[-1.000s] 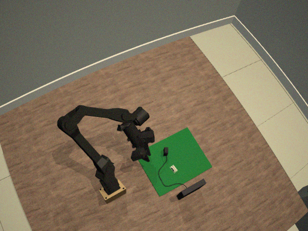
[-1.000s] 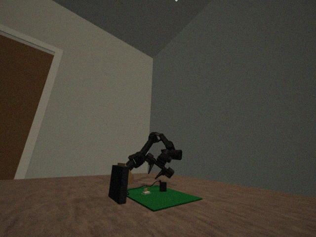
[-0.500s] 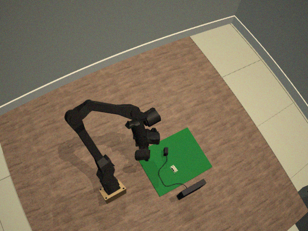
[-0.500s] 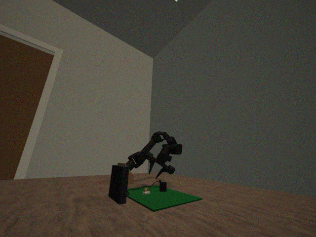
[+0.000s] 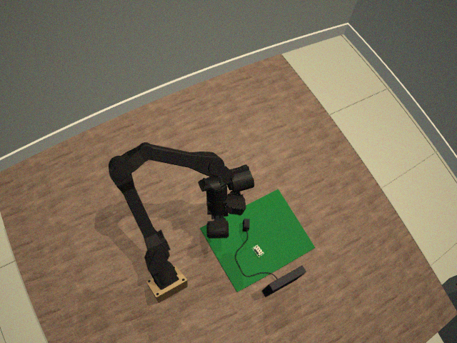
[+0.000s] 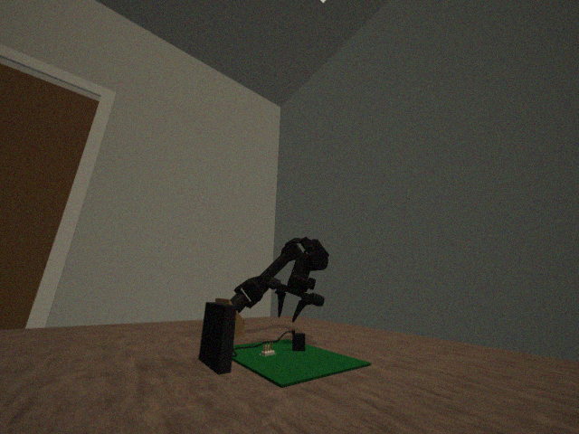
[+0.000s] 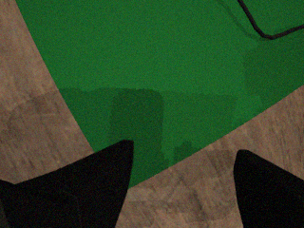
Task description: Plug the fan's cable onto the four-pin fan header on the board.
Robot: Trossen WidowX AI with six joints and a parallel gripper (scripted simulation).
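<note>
Right now the black fan plug is 9 cm ahead of my gripper tip, 3 cm to the right of it and 4 cm below it. The rest, counted from my gripper tip: black fan (7 cm ahead, 25 cm to the right, 1 cm below); then white four-pin fan header (8 cm ahead, 12 cm to the right, 7 cm below); then green board (10 cm ahead, 9 cm to the right, 8 cm below).
</note>
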